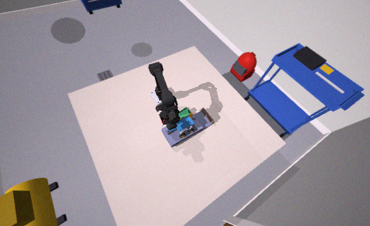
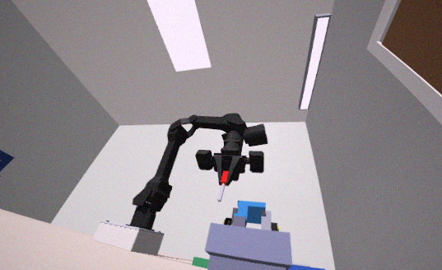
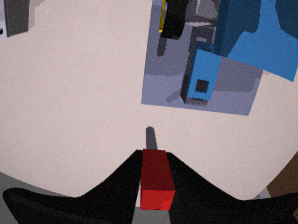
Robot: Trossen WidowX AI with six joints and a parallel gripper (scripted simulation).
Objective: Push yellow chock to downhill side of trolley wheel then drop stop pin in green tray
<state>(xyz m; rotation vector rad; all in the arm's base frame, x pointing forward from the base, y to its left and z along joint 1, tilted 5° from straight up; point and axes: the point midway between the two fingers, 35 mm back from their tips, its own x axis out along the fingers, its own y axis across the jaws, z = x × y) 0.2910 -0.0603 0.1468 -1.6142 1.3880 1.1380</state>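
My gripper tip is now 100 mm past the green tray, 200 mm to the right of it and 180 mm above it. Also, from my gripper tip: blue trolley: 40 mm ahead, 130 mm to the left, 60 mm below; then red-headed stop pin: right at my gripper tip; then ramp: 40 mm ahead, 130 mm to the left, 130 mm below.
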